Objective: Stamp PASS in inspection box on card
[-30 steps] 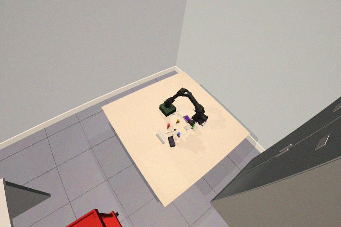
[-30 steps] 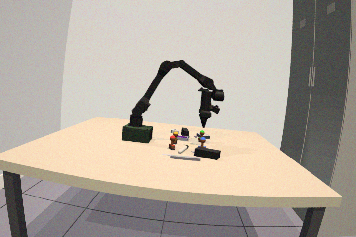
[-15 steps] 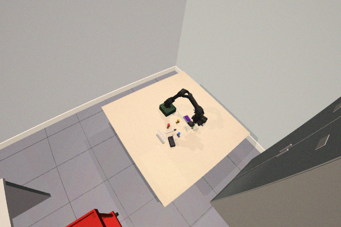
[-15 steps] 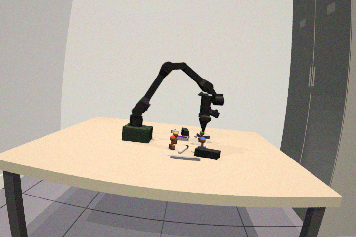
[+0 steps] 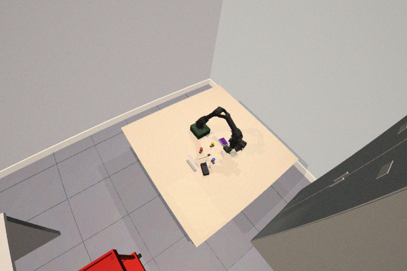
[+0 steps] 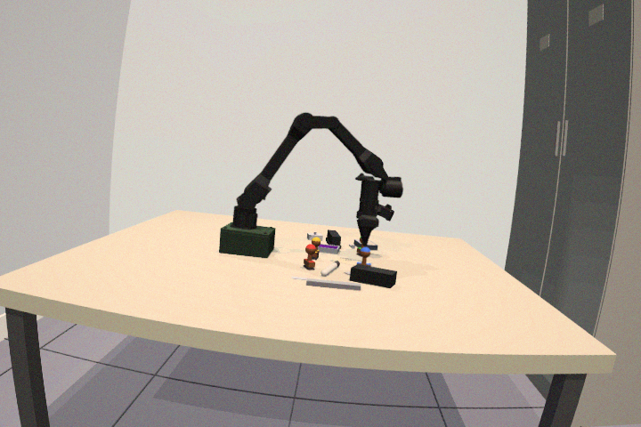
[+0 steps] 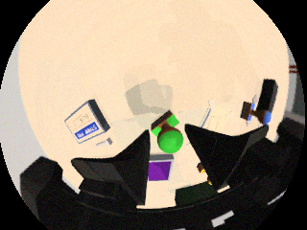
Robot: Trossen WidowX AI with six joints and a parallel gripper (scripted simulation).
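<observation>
My gripper tip is now 20 mm above the green-knobbed stamp. The rest, counted from my gripper tip: pale card (110 mm to the right, 40 mm below, 20 mm behind); purple ink pad (130 mm behind, 30 mm below); yellow-knobbed stamp (130 mm to the right, 130 mm behind, 20 mm below).
</observation>
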